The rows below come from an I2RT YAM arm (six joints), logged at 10 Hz.
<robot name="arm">
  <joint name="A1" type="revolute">
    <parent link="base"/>
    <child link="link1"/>
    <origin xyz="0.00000 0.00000 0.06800" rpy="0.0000 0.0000 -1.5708"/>
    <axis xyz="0 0 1"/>
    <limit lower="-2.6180" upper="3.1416"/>
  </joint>
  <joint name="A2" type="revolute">
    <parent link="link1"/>
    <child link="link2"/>
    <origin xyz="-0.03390 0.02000 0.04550" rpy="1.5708 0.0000 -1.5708"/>
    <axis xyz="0 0 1"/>
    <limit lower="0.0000" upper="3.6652"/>
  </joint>
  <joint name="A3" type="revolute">
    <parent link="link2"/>
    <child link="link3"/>
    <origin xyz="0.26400 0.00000 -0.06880" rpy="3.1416 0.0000 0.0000"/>
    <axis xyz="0 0 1"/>
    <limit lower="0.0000" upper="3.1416"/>
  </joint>
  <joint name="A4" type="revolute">
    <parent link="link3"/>
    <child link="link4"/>
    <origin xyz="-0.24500 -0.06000 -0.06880" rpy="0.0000 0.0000 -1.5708"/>
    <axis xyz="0 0 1"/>
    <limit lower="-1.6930" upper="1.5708"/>
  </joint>
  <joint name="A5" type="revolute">
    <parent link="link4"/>
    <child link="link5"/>
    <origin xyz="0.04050 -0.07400 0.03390" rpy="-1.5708 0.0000 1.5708"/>
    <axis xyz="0 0 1"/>
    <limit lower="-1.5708" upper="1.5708"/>
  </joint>
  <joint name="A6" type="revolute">
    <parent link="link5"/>
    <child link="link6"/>
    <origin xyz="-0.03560 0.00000 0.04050" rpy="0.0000 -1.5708 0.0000"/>
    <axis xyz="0 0 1"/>
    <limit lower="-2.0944" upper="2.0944"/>
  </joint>
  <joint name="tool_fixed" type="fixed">
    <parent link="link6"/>
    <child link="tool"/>
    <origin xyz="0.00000 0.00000 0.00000"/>
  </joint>
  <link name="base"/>
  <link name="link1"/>
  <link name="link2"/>
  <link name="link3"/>
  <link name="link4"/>
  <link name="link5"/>
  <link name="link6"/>
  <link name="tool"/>
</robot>
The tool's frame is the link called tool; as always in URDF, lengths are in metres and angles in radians.
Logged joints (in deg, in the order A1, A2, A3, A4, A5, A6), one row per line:
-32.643, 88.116, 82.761, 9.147, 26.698, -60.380
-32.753, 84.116, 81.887, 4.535, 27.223, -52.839
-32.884, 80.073, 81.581, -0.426, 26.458, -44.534
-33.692, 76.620, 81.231, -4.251, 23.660, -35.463
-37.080, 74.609, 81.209, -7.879, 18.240, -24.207
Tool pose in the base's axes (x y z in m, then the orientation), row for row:
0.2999, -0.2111, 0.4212, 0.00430, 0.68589, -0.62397, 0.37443
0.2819, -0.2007, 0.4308, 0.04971, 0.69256, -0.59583, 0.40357
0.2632, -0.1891, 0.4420, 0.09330, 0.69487, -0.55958, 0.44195
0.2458, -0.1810, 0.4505, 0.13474, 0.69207, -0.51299, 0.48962
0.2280, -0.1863, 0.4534, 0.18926, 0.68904, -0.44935, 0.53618
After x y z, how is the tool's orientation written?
As a quaternion, x y z w.
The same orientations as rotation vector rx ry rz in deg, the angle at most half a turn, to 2 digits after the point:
0.63, 100.62, -91.53
7.19, 100.22, -86.22
13.27, 98.80, -79.56
18.76, 96.33, -71.41
25.82, 94.00, -61.30

